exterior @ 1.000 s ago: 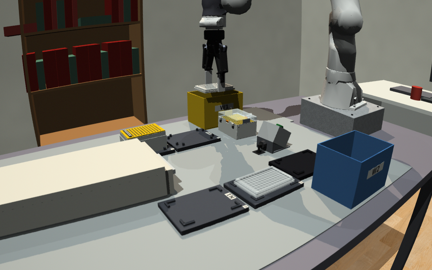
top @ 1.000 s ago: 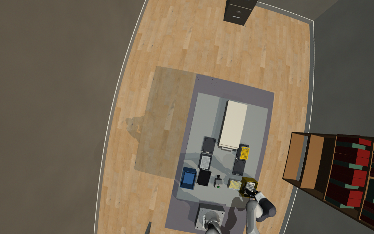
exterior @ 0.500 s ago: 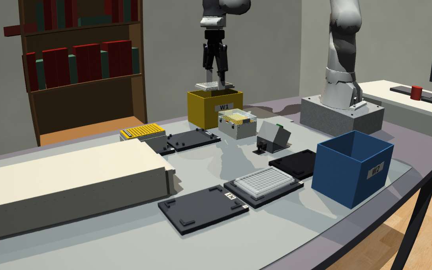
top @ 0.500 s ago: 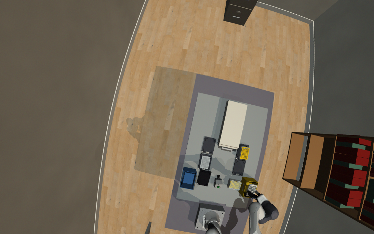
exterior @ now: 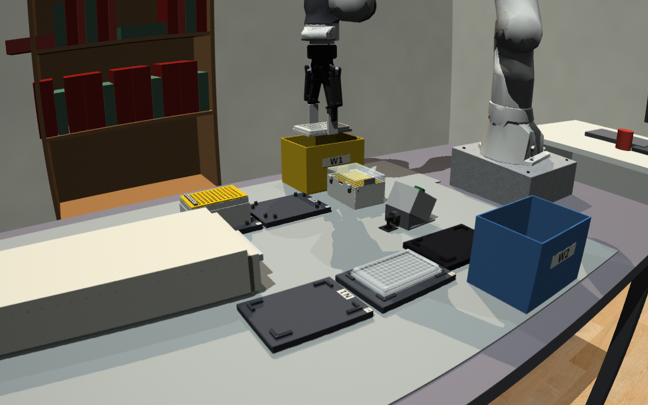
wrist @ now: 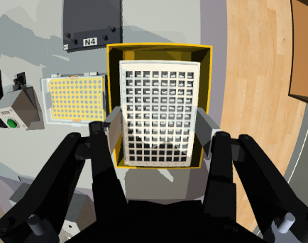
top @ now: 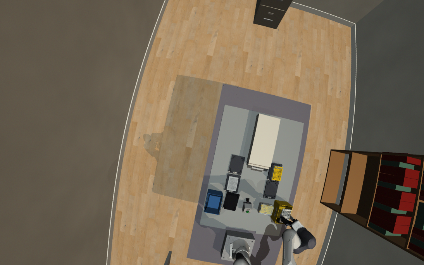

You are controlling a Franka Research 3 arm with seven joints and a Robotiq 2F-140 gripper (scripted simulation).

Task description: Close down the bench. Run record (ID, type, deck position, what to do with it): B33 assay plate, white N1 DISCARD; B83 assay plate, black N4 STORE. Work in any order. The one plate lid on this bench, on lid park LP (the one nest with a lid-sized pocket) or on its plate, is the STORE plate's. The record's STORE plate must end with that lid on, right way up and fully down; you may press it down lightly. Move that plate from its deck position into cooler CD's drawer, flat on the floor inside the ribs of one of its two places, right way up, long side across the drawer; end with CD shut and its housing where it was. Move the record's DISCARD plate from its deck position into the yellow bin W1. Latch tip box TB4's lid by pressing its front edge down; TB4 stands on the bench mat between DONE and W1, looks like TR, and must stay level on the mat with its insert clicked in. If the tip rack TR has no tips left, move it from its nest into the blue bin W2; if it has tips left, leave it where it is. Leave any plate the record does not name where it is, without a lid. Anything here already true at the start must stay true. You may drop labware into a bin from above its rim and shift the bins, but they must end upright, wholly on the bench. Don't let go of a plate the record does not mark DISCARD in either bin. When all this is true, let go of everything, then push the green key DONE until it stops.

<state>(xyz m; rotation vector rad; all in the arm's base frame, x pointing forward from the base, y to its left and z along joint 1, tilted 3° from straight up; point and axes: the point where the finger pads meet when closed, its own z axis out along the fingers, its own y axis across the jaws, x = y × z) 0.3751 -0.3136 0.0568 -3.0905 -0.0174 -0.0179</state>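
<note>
Right now my hand is 2 cm above the white plate. The rest, counted from my hand: yellow bin W1: 13 cm below; then yellow insert: 15 cm to the left, 11 cm below; then TB4's clear lid: 15 cm to the left, 11 cm below.
</note>
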